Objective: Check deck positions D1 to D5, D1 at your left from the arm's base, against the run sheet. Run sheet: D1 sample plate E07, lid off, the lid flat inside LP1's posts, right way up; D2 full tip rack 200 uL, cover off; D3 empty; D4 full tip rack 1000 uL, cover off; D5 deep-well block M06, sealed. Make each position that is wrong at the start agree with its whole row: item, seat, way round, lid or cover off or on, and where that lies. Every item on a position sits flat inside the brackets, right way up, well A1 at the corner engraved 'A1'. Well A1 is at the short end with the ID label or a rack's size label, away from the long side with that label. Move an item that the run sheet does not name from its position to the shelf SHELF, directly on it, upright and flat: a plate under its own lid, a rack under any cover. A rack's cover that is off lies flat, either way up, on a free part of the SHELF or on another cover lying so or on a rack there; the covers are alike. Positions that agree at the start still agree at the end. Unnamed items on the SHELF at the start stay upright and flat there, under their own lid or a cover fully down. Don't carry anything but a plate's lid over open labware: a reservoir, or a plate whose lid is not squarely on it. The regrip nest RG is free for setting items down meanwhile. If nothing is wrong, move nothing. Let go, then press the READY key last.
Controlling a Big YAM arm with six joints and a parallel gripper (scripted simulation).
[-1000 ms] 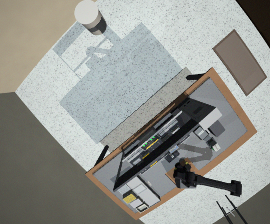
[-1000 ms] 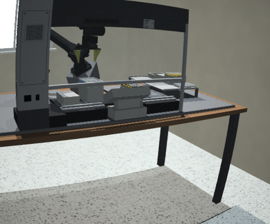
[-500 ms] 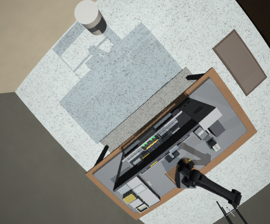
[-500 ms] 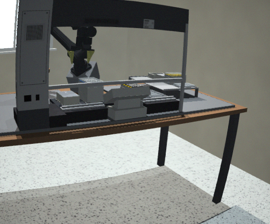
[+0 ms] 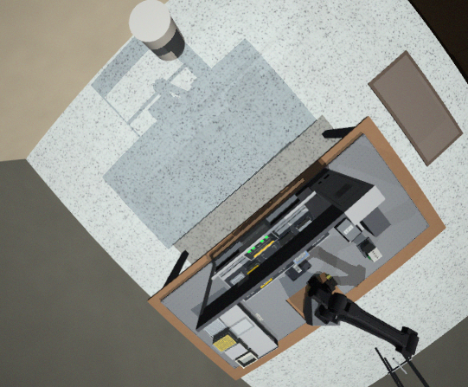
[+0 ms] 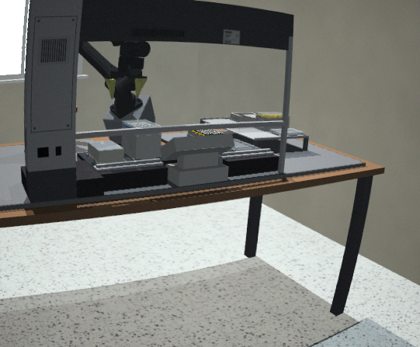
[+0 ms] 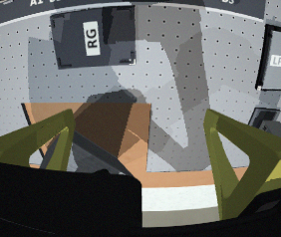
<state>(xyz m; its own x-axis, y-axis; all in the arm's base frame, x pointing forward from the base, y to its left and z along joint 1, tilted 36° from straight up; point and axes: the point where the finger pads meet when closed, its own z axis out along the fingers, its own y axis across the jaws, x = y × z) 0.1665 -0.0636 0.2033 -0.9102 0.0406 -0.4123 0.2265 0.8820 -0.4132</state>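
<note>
My hand is 160 mm short of the blue tip rack, 50 mm to the left of it and 100 mm above it. Also, from my hand: yellow tip rack (220 mm ahead, 190 mm to the left, 130 mm below); then white deep-well block (130 mm ahead, 170 mm to the right, 150 mm below); then dark square nest (30 mm ahead, 80 mm to the left, 220 mm below).
</note>
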